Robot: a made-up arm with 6 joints.
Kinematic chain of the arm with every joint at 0, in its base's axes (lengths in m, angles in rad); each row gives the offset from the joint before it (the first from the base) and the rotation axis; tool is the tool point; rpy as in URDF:
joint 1: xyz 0 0 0.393 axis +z
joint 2: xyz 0 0 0 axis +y
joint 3: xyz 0.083 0 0.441 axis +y
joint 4: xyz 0.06 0 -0.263 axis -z
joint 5: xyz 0 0 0 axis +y
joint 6: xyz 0.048 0 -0.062 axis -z
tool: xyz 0 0 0 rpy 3.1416 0 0
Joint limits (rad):
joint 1: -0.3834..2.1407
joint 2: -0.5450..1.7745
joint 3: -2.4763..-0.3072
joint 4: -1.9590..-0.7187
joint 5: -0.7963..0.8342
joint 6: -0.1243..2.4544
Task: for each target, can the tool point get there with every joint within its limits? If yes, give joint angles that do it. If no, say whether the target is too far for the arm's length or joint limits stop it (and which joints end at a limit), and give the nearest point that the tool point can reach.
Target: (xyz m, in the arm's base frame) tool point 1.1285 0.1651 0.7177
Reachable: no: too far | nearest point 0.7511 0.1099 0.6091 | short by 0.397 m
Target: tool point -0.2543 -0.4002 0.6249
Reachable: no: joint limits stop it (at a limit: joint 1, joint 2, joint 3, joint 4, joint 5) | nearest point -0.0970 0.0177 0.6570 | short by 0.448 m
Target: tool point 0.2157 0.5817 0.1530
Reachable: yes | joints 1.2040 1.2531 -1.6048 -1.3286 0.5633 1.2798
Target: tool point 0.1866 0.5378 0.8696
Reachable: yes | joints 1.1991 0.3802 -2.0834 -1.8532 0.3692 0.2839
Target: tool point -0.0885 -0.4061 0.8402
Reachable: no: joint limits stop it (at a limit: joint 2, joint 3, joint 4, joint 5) | nearest point -0.0528 -0.2424 1.0975 | short by 0.307 m
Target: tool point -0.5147 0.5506 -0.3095
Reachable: no: too far | nearest point -0.3444 0.4852 -0.0699 | short by 0.301 m
